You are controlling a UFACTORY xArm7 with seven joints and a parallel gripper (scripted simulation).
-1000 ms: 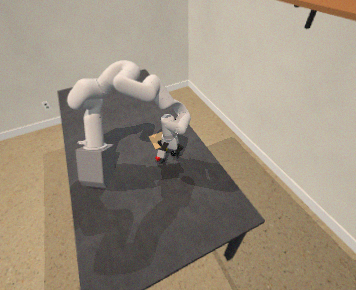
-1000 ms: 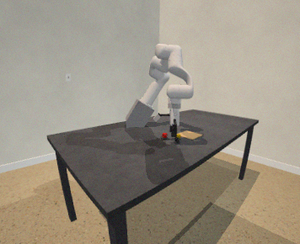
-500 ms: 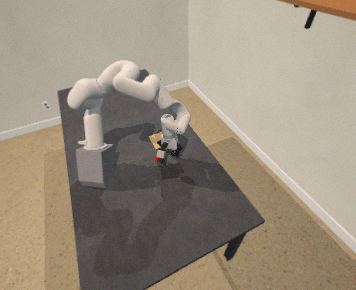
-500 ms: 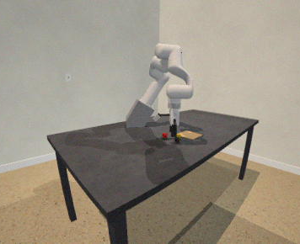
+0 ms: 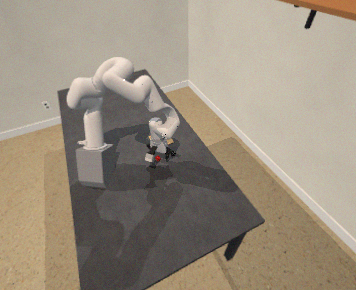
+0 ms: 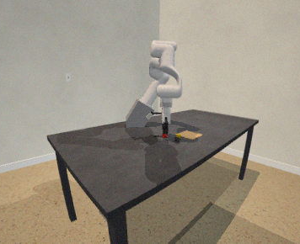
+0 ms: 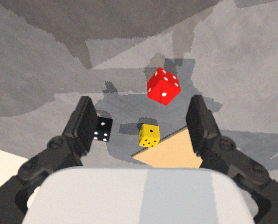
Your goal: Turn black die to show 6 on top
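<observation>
Now: the red die 40 mm below my hand, 20 mm behind it and 10 mm to the left of it. The rest, counted from my hand: yellow die (80 mm to the left, 40 mm below, 40 mm ahead); black die (90 mm ahead, 40 mm below, 30 mm to the left); mat (190 mm to the left, 50 mm below, 30 mm ahead).
</observation>
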